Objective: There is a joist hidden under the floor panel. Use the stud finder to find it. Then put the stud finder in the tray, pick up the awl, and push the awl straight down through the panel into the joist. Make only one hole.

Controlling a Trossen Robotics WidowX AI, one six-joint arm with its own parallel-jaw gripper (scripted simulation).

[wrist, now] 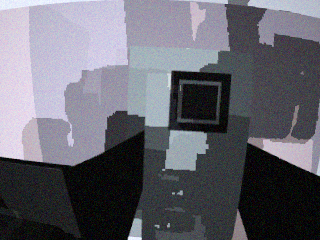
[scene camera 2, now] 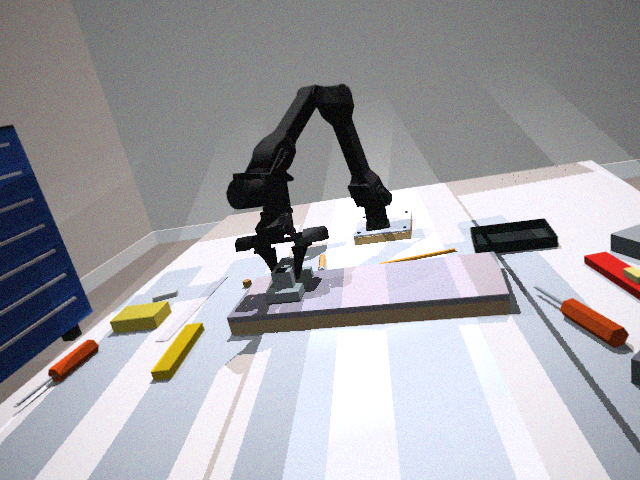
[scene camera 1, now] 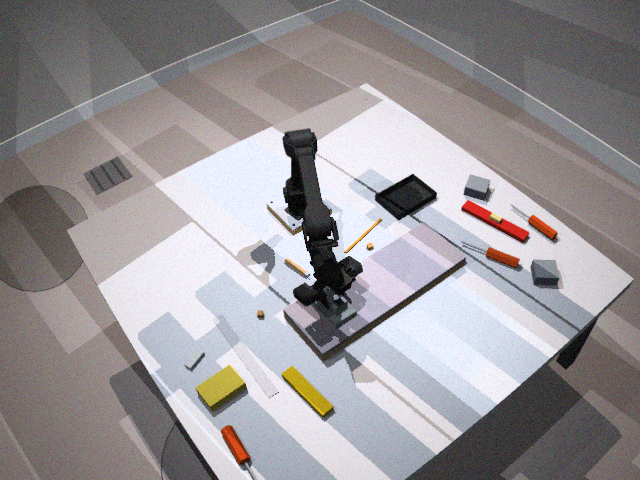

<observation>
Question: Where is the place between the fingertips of my gripper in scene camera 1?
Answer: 334,304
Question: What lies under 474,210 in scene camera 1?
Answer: A red level.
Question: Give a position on a black tray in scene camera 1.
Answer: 400,199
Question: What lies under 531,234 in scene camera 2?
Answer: A black tray.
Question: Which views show my gripper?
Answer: The wrist view, scene camera 2 and scene camera 1: all of them.
</observation>
